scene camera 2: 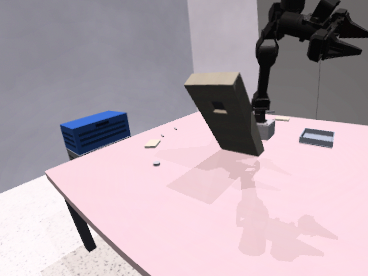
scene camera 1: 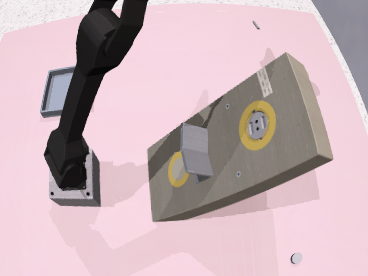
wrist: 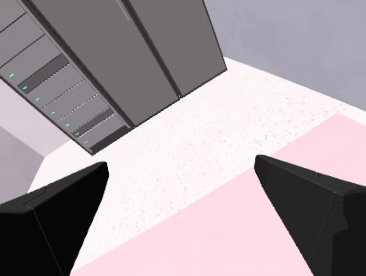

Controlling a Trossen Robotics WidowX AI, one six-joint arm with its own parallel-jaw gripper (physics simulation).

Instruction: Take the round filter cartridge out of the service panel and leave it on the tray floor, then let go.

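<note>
The service panel (scene camera 1: 300, 130) (scene camera 2: 212, 92) is a thick grey-brown slab leaning on the table; scene camera 2 sees its back. A round grey insert (scene camera 1: 257, 125) with two raised bars, apparently the filter cartridge, sits in the panel inside a yellow ring. A grey bent flap (scene camera 1: 196, 147) partly covers a second yellow ring (scene camera 1: 172, 172). The shallow blue-grey tray (scene camera 1: 45, 95) (scene camera 2: 316, 144) lies beyond the robot base and is partly hidden by the arm in scene camera 1. My gripper (scene camera 2: 363, 43) (wrist: 182, 165) is open and empty, high above the table and away from panel and tray.
The arm's base (scene camera 1: 75, 195) (scene camera 2: 268, 131) stands between panel and tray. A small grey disc (scene camera 1: 296, 258) (scene camera 2: 156, 164), a thin pin (scene camera 1: 256, 24) and a beige flat piece (scene camera 2: 152, 143) lie on the table. A blue toolbox (scene camera 2: 95, 135) stands beyond the table edge. Tall cabinets (wrist: 165, 45) stand behind.
</note>
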